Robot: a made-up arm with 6 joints.
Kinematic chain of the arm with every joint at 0, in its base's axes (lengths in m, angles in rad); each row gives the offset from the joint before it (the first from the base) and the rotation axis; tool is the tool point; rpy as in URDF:
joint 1: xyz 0 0 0.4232 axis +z
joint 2: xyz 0 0 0 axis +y
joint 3: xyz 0.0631 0 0.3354 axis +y
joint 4: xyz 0.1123 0 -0.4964 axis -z
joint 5: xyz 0 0 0 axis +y
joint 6: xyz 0.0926 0 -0.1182 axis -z
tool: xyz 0 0 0 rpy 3.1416 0 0
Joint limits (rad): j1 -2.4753..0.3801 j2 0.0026..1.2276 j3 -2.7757..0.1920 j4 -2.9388..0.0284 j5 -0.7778..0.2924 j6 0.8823..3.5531
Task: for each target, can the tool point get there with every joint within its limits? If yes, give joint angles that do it. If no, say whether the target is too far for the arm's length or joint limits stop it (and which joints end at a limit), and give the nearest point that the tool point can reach.
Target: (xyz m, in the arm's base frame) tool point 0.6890 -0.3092 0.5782
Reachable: yes | joints -0.5321 0.2289 -1.3544 -1.4534 0.0731 1.3988
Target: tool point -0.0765 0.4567 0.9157
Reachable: no: joint limits stop it (at a limit: joint 1, joint 2, joint 5) | nearest point 0.1089 0.2010 1.2688 | short by 0.474 m
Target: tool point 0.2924 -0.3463 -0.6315
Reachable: no: too far | nearest point 0.2617 -0.3099 -0.1776 | short by 0.456 m
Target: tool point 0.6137 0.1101 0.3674
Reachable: yes | joints 0.0692 0.1181 -0.8395 -1.2222 0.1663 1.1257
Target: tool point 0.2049 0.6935 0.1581
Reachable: no: joint limits stop it (at a limit: joint 1, joint 5) | nearest point 0.3604 0.3043 0.1581 | short by 0.419 m
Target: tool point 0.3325 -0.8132 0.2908
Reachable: yes | joints -1.2589 0.9035 -1.8037 -1.3278 0.1875 3.2660
